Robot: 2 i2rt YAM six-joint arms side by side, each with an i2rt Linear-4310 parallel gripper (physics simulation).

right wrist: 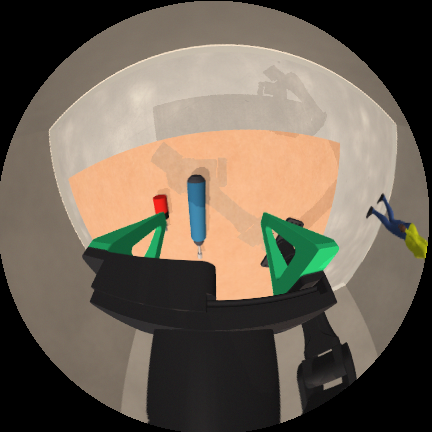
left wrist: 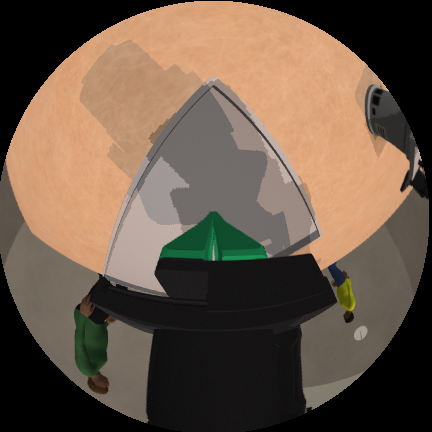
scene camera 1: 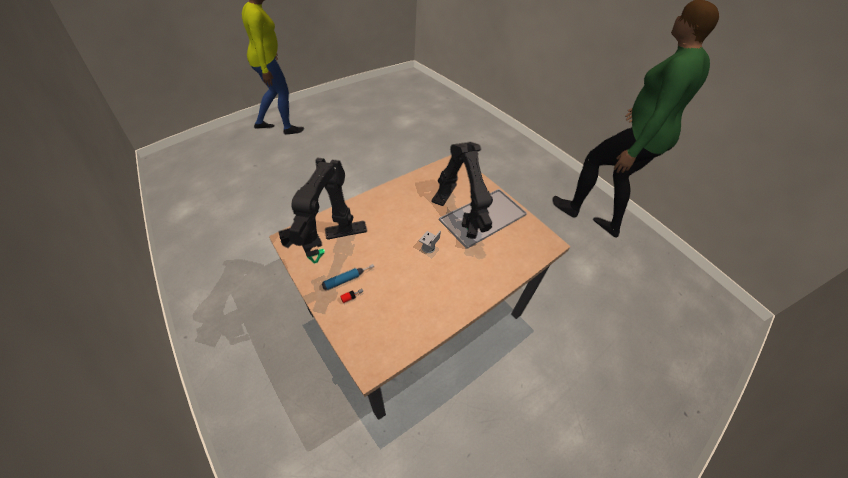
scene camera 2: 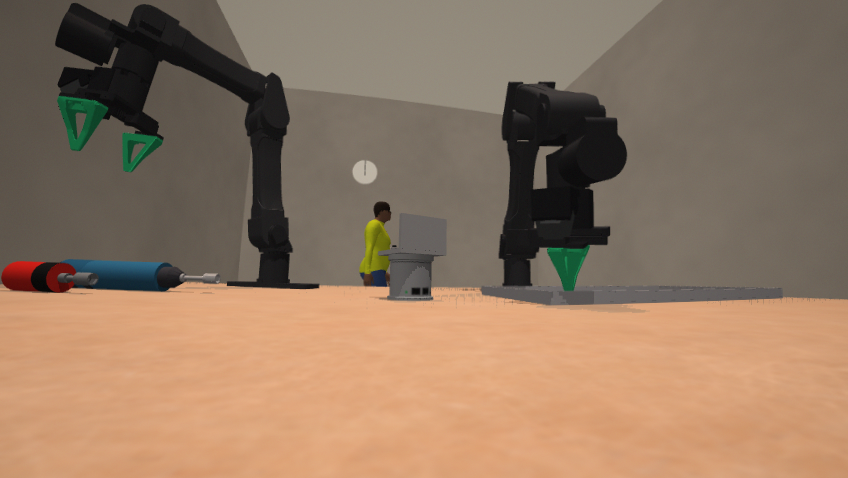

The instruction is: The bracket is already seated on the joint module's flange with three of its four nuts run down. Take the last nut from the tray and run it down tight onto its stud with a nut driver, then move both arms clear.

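Places are measured from the left arm's base along level axes (x ahead, y left, z up), in millimetres.
Pixels of known places: left gripper, fingertip midpoint: [left wrist: 213,216]; right gripper, fingertip midpoint: [right wrist: 213,216] [scene camera 1: 311,254] [scene camera 2: 103,162]; left arm's base, origin of the base link: [scene camera 1: 444,192]; right arm's base, origin of the base link: [right wrist: 280,244] [scene camera 1: 346,230] [scene camera 2: 273,287].
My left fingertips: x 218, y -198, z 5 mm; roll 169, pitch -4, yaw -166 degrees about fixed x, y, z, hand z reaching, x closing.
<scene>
Ahead of a thing's pixels: the offset from my left fingertips to its top centre. "pt": to the spot under its first point. Level surfaces: height alone.
My left gripper [scene camera 1: 471,235] [scene camera 2: 568,289] [left wrist: 213,216] is shut, its fingertips down at the grey tray {129 mm left, 34 mm ahead, 11 mm up} [scene camera 1: 504,209] [scene camera 2: 682,293] [left wrist: 132,250]. No nut can be made out at the tips or on the visible tray; the area behind the fingers is hidden. The bracket [scene camera 2: 422,233] sits on the joint module {187 mm right, 134 mm back, 69 mm up} [scene camera 1: 428,248] [scene camera 2: 409,277] [left wrist: 389,116], left of the tray in scene camera 1. Its nuts are too small to tell apart. My right gripper [scene camera 1: 315,257] [scene camera 2: 102,160] [right wrist: 213,216] is open and empty, raised above the table near a blue driver {pt 538 mm right, 374 mm back, 30 mm up} [scene camera 1: 342,279] [scene camera 2: 118,274] [right wrist: 197,210].
A short red driver {573 mm right, 304 mm back, 29 mm up} [scene camera 1: 346,296] [scene camera 2: 20,276] [right wrist: 160,205] lies beside the blue one on the wooden table {5 mm down} [scene camera 1: 415,314]. A person in green [scene camera 1: 671,100] and one in yellow [scene camera 1: 261,38] [scene camera 2: 375,243] are on the floor beyond the table.
</scene>
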